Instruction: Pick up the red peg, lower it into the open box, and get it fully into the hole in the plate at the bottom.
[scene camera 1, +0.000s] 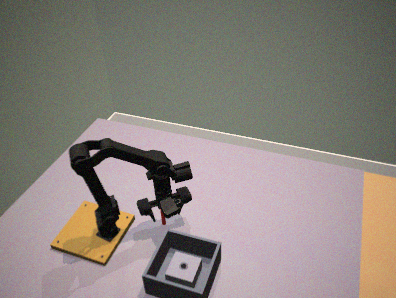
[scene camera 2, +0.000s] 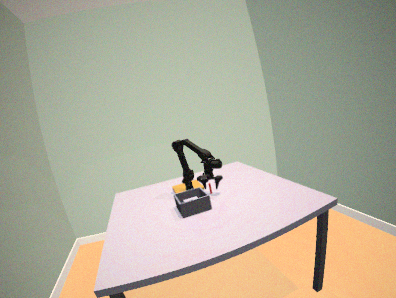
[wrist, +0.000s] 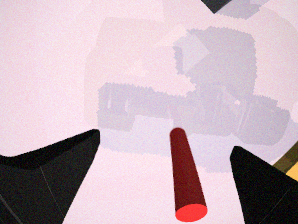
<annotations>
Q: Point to a dark grey box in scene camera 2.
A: At 203, 203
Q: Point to my gripper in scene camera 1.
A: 166, 217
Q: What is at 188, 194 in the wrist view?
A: A red peg.
</annotations>
